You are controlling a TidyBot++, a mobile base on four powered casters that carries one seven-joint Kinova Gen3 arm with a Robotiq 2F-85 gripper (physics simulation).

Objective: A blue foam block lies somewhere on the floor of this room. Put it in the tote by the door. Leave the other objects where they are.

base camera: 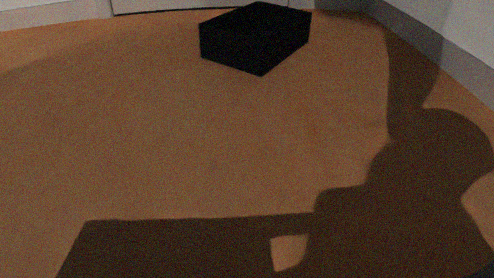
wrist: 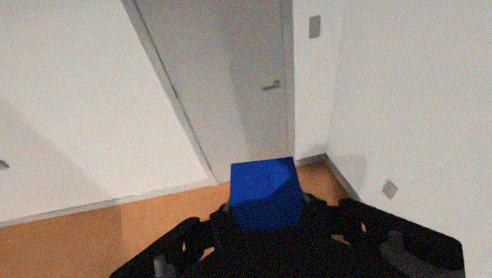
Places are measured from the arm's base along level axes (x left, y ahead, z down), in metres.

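Pixels of known places: gripper, fingertip midpoint: [wrist: 266, 203].
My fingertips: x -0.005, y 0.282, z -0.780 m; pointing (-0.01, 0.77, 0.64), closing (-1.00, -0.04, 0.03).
Ahead of a thing's pixels: the offset from my fingertips to its middle. "*": to the spot under its first point. Level surfaces: height alone.
The blue foam block @[dy -0.015, dx +0.000, dz -0.004 m] [wrist: 266, 192] is held between the fingertips of my gripper [wrist: 266, 203] in the wrist view, with the gripper shut on it. The block is up in front of the door [wrist: 225, 75], above the floor. The black tote @[dy +0.603, dx -0.107, dz +1.127 m] [base camera: 255, 40] stands on the floor at the top middle of the base camera view, in front of the door's foot. Its inside cannot be made out in the dark. The tote does not show in the wrist view, where the block and gripper cover part of the floor. The gripper does not show in the base camera view.
A wall with a grey baseboard [base camera: 462, 65] runs along the right and meets the door wall in a corner @[* dy +1.044, dx -0.686, dz +1.095 m] [wrist: 326, 156]. The robot's shadow [base camera: 400, 200] lies on the orange floor @[dz +1.177 m] [base camera: 175, 140], at the right and bottom of the base camera view.
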